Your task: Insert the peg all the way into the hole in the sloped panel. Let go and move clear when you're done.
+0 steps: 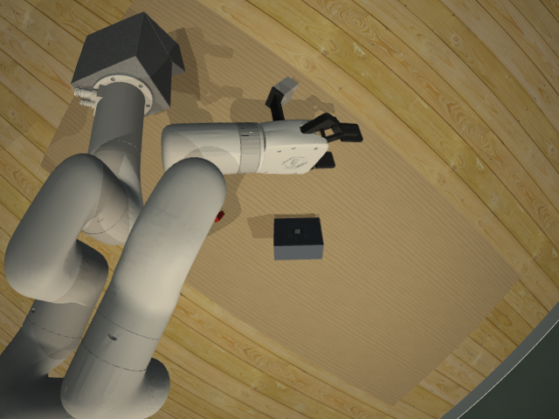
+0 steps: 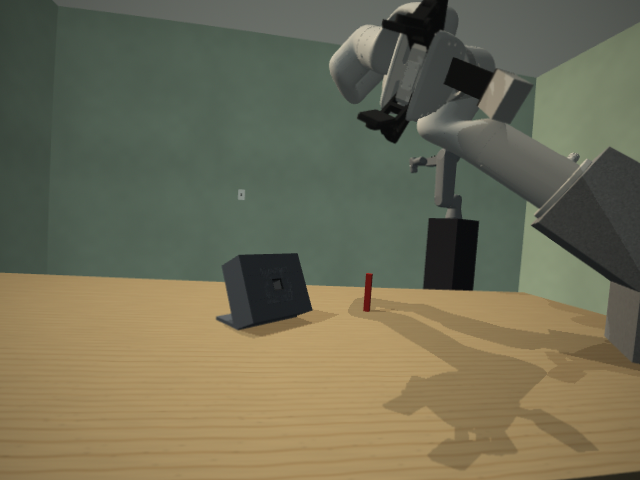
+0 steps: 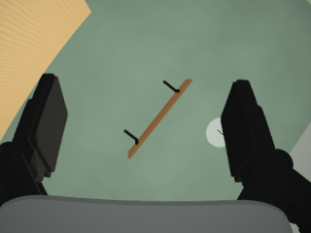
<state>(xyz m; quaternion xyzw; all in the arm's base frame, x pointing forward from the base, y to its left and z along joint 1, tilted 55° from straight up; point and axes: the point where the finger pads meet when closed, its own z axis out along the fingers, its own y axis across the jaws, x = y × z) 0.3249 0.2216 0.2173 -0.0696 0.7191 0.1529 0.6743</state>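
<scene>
Right now my hand is 220 mm past the red peg, 260 mm to the left of it and 300 mm above it.
</scene>
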